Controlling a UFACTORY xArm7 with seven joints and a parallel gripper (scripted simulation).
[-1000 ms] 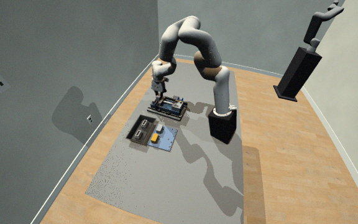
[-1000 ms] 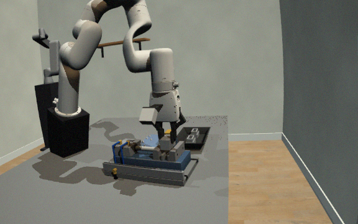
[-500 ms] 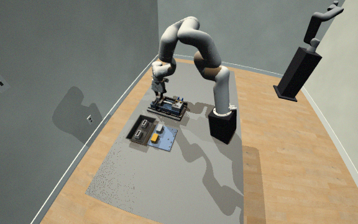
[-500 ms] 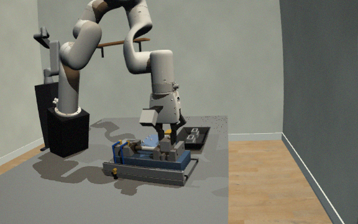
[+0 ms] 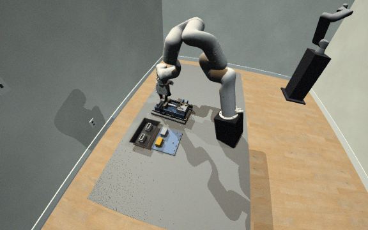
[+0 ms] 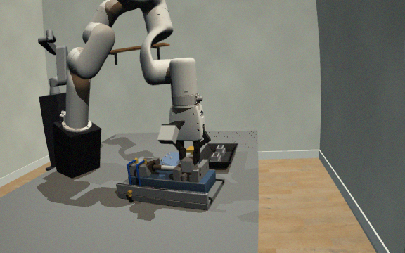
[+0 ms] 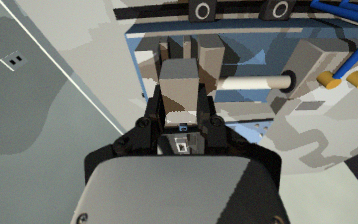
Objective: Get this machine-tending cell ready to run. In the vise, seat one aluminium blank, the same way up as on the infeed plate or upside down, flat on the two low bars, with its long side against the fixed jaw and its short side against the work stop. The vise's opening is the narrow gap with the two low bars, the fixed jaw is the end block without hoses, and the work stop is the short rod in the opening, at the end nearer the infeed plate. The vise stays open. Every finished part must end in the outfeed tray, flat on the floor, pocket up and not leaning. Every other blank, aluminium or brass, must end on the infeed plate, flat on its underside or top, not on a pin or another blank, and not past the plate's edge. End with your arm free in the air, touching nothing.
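Now: hand 80 mm past the white screw rod, 20 mm to the right of it and 50 mm above it. Round my hand: brass blank 80 mm behind, 340 mm to the left, 100 mm below; then vise 70 mm behind, 20 mm to the left, 80 mm below.
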